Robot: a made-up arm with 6 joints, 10 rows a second.
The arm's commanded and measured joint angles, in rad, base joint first. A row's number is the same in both.
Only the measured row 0 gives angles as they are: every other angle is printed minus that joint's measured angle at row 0.
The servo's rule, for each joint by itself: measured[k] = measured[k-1] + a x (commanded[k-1-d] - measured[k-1]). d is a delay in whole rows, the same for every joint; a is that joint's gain. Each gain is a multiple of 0.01, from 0.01 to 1. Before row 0 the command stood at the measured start. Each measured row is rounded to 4 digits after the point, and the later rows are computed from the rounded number. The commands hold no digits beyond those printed.
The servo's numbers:
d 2
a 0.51 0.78 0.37 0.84 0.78 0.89
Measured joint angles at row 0: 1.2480, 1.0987, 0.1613, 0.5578, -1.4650, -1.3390
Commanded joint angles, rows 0 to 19: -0.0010, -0.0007, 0.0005, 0.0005, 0.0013, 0.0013; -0.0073, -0.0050, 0.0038, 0.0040, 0.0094, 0.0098; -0.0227, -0.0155, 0.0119, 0.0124, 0.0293, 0.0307; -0.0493, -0.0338, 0.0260, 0.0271, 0.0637, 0.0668; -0.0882, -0.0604, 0.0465, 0.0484, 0.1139, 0.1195; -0.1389, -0.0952, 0.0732, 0.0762, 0.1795, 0.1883; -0.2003, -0.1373, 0.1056, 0.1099, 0.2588, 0.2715; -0.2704, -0.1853, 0.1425, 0.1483, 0.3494, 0.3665; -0.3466, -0.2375, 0.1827, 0.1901, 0.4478, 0.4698; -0.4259, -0.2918, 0.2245, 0.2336, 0.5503, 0.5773; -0.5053, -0.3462, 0.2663, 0.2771, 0.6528, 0.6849; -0.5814, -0.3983, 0.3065, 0.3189, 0.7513, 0.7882; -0.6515, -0.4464, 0.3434, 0.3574, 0.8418, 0.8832; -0.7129, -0.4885, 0.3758, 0.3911, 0.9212, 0.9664; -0.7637, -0.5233, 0.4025, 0.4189, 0.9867, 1.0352; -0.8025, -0.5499, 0.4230, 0.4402, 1.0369, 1.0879; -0.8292, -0.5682, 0.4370, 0.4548, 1.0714, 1.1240; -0.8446, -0.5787, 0.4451, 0.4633, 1.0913, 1.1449; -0.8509, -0.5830, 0.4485, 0.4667, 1.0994, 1.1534; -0.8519, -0.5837, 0.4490, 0.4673, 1.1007, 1.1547
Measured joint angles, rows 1 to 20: 0.0000, 0.0000, 0.0000, 0.0000, 0.0000, 0.0000; 0.0000, 0.0000, 0.0000, 0.0000, 0.0000, 0.0000; -0.0005, -0.0005, 0.0002, 0.0004, 0.0010, 0.0012; -0.0040, -0.0040, 0.0015, 0.0034, 0.0076, 0.0089; -0.0135, -0.0130, 0.0053, 0.0110, 0.0245, 0.0283; -0.0318, -0.0292, 0.0130, 0.0245, 0.0551, 0.0626; -0.0606, -0.0535, 0.0254, 0.0446, 0.1010, 0.1132; -0.1005, -0.0860, 0.0431, 0.0711, 0.1622, 0.1800; -0.1514, -0.1260, 0.0662, 0.1037, 0.2375, 0.2614; -0.2121, -0.1723, 0.0944, 0.1412, 0.3248, 0.3549; -0.2807, -0.2232, 0.1271, 0.1823, 0.4207, 0.4572; -0.3548, -0.2767, 0.1631, 0.2254, 0.5218, 0.5641; -0.4316, -0.3309, 0.2013, 0.2688, 0.6240, 0.6716; -0.5080, -0.3835, 0.2402, 0.3109, 0.7233, 0.7754; -0.5812, -0.4326, 0.2784, 0.3500, 0.8157, 0.8713; -0.6484, -0.4762, 0.3144, 0.3845, 0.8980, 0.9559; -0.7072, -0.5129, 0.3470, 0.4134, 0.9672, 1.0265; -0.7558, -0.5418, 0.3751, 0.4359, 1.0216, 1.0811; -0.7932, -0.5624, 0.3980, 0.4518, 1.0604, 1.1193; -0.8194, -0.5751, 0.4154, 0.4615, 1.0845, 1.1421
